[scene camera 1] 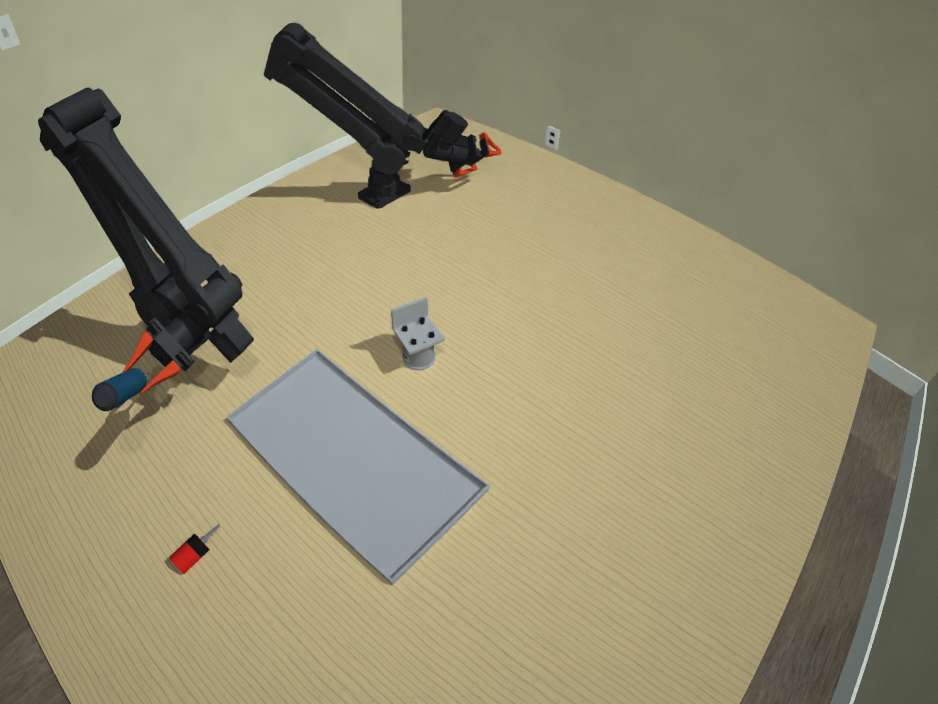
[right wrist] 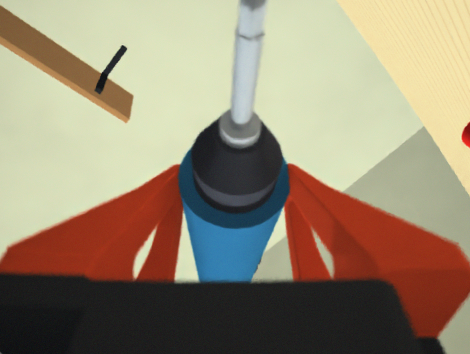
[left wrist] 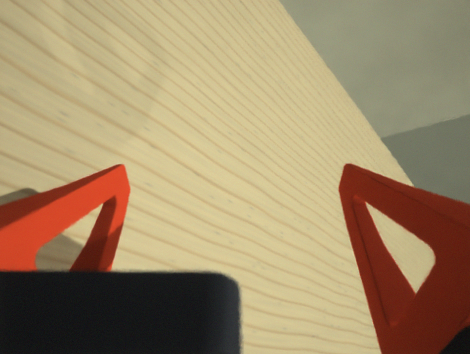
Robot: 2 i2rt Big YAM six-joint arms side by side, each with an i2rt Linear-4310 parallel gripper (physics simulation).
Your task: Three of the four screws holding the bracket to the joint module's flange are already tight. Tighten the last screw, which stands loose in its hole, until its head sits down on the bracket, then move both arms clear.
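Places are measured from the left arm's base along level axes (x up, y back, z right), in centimetres.
Pixels of known places: left gripper, fingertip midpoint: (scene camera 1: 488, 159) (left wrist: 234, 176); right gripper, fingertip midpoint: (right wrist: 233, 177); left arm's base, link origin: (scene camera 1: 384, 194).
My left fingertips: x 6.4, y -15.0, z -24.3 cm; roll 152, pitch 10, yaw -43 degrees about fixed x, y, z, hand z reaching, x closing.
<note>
Ahead of a thing's pixels: the offset from my left fingertips to its top centre. "*": to the spot under its first point.
The grey bracket (scene camera 1: 409, 312) sits on the round joint module {dx -0.1, dy -30.8, dz +59.0 cm} (scene camera 1: 418, 359) in mid-table, with an upright plate at its back. Dark screw heads {dx +0.8, dy -28.5, dz +60.1 cm} (scene camera 1: 404, 328) {dx +1.3, dy -29.7, dz +56.7 cm} (scene camera 1: 422, 320) {dx +0.8, dy -33.0, dz +57.9 cm} (scene camera 1: 431, 334) {dx +0.8, dy -31.9, dz +61.2 cm} (scene camera 1: 413, 341) show on its flat part; which one stands higher is too small to tell. My right gripper (scene camera 1: 134, 381) (right wrist: 233, 177) is shut on a blue screwdriver {* dx +17.3, dy -17.7, dz +106.5 cm} (scene camera 1: 119, 388) (right wrist: 225, 250), held above the table at the picture's left, apart from the bracket. In the right wrist view its shaft points up and out of view. My left gripper (scene camera 1: 487, 160) (left wrist: 234, 176) is open and empty near the far edge.
A grey tray {dx -4.8, dy -36.8, dz +82.6 cm} (scene camera 1: 310, 459) lies in front of the bracket. A red and black tool {dx -3.0, dy -32.3, dz +111.4 cm} (scene camera 1: 188, 553) with a thin metal tip lies at the lower left; part of a red thing {* dx -3.4, dy -31.4, dz +115.7 cm} (right wrist: 466, 135) shows in the right wrist view. A brown bar (right wrist: 65, 62) with a black hook is against the wall.
</note>
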